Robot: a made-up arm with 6 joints. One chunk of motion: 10 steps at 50 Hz.
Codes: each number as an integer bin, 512 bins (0 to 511) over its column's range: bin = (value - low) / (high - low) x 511, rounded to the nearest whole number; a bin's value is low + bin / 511 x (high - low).
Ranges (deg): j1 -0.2..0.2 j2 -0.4..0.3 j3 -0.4..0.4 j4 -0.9..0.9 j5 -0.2..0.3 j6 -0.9..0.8
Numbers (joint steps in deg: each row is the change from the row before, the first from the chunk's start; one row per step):
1: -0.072 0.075 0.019 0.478 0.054 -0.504
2: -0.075 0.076 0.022 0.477 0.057 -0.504
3: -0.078 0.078 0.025 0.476 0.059 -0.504
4: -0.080 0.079 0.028 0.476 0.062 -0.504
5: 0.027 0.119 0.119 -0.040 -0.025 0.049
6: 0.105 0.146 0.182 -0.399 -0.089 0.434
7: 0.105 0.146 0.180 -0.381 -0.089 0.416
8: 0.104 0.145 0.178 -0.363 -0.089 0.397
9: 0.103 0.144 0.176 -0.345 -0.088 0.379
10: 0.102 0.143 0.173 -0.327 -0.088 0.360
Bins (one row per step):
1: 164 347 268 391 260 119
2: 160 347 270 391 263 119
3: 156 349 271 391 265 119
4: 153 350 273 391 268 119
5: 290 379 332 244 179 285
6: 390 399 372 142 113 401
7: 390 399 370 147 113 396
8: 388 398 369 152 113 390
9: 387 397 368 158 114 384
10: 386 396 366 163 114 379

